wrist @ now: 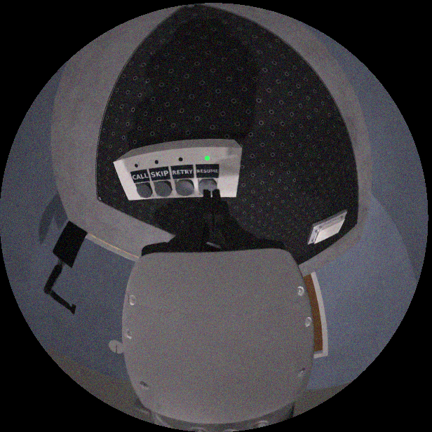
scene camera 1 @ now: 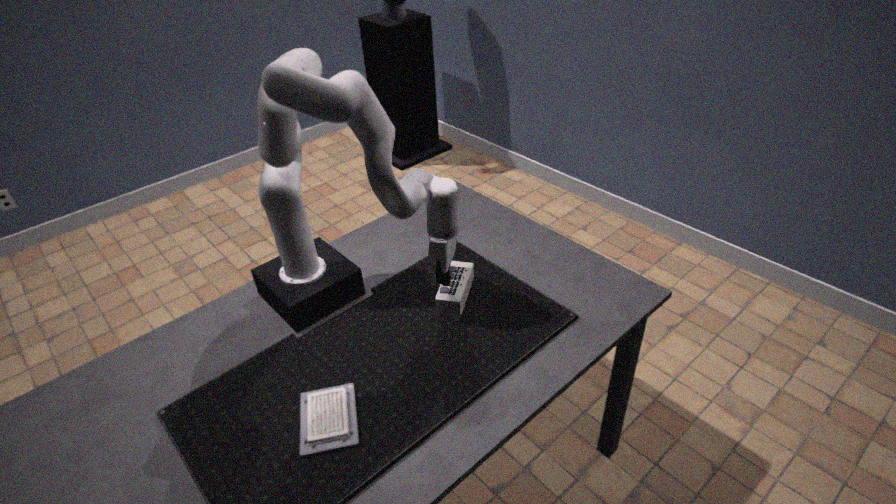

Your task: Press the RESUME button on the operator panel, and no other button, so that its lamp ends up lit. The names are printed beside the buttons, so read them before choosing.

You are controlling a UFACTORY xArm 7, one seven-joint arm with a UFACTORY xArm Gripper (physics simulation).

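The light operator panel (scene camera 1: pixel 465 288) (wrist: pixel 230 175) stands on the dark mat. In the wrist view its labels read CALL, SKIP, RETRY and RESUME from left to right, each above a round grey button. The RESUME lamp (wrist: pixel 207 158) is lit green. The CALL lamp (wrist: pixel 136 165), SKIP lamp (wrist: pixel 156 162) and RETRY lamp (wrist: pixel 180 159) are dark. My gripper (scene camera 1: pixel 442 282) (wrist: pixel 210 200) is shut and empty. Its tips are at the RESUME button (wrist: pixel 207 185) and hide its lower part; whether they touch it, I cannot tell.
A pale framed plate with a lined top (scene camera 1: pixel 327 416) (wrist: pixel 329 228) lies on the dark mat (scene camera 1: pixel 401 376) (wrist: pixel 290 150), away from the panel. The arm's black base block (scene camera 1: pixel 325 294) stands on the grey table (scene camera 1: pixel 601 275) beside the mat. A black pedestal (scene camera 1: pixel 401 81) stands on the floor behind.
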